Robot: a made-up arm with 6 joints. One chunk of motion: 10 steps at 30 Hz.
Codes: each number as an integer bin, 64 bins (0 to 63) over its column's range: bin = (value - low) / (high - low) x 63, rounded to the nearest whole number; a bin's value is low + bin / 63 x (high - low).
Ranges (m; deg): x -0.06..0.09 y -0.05..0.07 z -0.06..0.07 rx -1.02..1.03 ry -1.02..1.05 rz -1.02..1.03
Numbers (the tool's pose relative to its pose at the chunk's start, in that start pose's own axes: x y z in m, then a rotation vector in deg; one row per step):
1: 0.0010 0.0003 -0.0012 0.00 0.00 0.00
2: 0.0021 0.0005 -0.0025 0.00 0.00 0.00
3: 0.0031 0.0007 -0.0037 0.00 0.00 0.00
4: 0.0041 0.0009 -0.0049 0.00 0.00 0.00
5: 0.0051 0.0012 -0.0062 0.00 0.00 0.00
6: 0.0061 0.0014 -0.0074 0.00 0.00 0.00
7: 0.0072 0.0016 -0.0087 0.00 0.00 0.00
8: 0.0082 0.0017 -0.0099 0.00 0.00 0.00
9: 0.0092 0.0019 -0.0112 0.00 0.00 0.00
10: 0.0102 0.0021 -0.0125 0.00 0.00 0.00
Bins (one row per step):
1: 26 26 28 31 31 31
2: 26 27 28 31 31 31
3: 27 27 27 31 31 31
4: 27 27 27 31 31 31
5: 27 27 26 31 31 31
6: 28 27 25 31 31 31
7: 28 27 25 31 31 31
8: 29 27 24 31 31 31
9: 29 27 24 31 31 31
10: 29 27 23 31 31 31

